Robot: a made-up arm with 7 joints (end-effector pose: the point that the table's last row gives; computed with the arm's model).
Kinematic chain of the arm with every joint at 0, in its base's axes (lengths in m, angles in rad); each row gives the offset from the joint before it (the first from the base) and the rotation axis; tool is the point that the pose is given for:
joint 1: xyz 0 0 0.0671 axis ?
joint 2: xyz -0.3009 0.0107 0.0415 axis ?
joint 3: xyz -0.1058 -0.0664 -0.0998 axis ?
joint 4: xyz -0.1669 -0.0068 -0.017 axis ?
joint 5: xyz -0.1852 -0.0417 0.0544 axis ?
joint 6: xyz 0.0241 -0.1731 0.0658 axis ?
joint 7: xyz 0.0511 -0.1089 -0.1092 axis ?
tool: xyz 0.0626 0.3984 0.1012
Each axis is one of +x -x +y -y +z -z.
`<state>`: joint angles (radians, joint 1 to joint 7).
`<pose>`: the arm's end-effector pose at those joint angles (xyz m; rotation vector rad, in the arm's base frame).
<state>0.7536 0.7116 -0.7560 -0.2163 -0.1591 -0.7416 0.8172</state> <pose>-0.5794 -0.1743 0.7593 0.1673 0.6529 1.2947</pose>
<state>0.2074 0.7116 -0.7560 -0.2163 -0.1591 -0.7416 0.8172</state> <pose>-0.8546 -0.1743 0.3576 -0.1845 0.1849 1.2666</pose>
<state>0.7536 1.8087 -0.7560 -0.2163 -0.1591 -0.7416 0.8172</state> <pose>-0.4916 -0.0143 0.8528 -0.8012 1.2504 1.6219</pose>
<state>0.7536 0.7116 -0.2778 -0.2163 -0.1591 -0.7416 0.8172</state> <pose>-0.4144 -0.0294 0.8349 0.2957 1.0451 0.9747</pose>
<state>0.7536 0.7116 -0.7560 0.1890 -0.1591 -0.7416 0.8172</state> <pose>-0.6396 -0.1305 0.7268 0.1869 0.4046 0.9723</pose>
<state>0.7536 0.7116 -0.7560 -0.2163 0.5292 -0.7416 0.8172</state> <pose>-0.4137 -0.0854 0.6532 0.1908 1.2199 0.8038</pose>
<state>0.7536 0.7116 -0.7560 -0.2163 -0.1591 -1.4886 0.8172</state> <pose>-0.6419 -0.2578 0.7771 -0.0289 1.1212 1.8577</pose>
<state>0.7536 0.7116 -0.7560 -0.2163 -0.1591 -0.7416 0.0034</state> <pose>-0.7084 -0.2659 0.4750 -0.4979 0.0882 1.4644</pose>
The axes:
joint 1: +y
joint 2: -x
joint 3: +y
joint 4: -z
joint 5: +y
joint 6: -z
joint 7: +x

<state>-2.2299 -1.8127 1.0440 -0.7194 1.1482 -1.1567 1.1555</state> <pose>0.1654 0.1247 -0.1854 -1.5272 1.6242 1.3623</pose>
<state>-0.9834 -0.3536 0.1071 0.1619 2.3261 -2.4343 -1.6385</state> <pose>-0.8392 -0.2092 -0.6068 0.8945 -1.0072 1.5210</pose>
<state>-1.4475 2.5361 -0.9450 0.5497 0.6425 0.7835 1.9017</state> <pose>-0.6977 0.2100 -0.8653 -0.6909 -2.1845 0.6690</pose>
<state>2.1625 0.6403 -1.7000 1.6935 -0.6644 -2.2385 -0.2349</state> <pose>-0.3702 -0.0123 0.5395 -0.5424 0.2789 1.3157</pose>
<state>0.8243 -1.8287 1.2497 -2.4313 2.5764 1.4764 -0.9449</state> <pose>-0.0928 0.5228 0.1234 -0.8151 -0.6903 0.2887</pose>
